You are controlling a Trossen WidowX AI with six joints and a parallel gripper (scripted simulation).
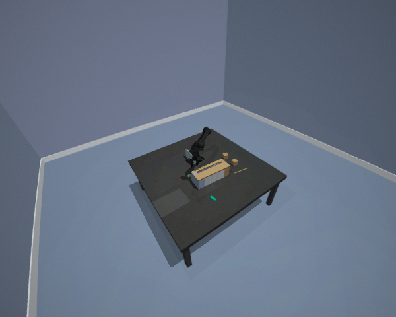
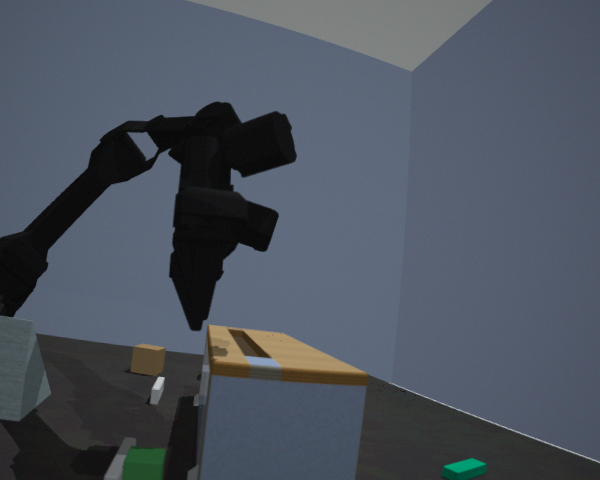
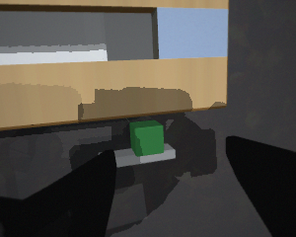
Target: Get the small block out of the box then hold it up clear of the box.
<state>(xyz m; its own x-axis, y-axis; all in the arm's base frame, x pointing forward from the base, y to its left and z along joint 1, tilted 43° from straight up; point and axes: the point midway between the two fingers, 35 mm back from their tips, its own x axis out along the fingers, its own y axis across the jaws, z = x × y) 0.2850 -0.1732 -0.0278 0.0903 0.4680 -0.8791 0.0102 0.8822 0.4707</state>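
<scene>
The green block lies 140 mm below my gripper tip, 30 mm behind it and 20 mm to the right of it. From my gripper tip the other things lie so: thin stick: 460 mm to the left, 220 mm ahead, 150 mm below; box: 140 mm to the left, 90 mm below, 60 mm ahead.
</scene>
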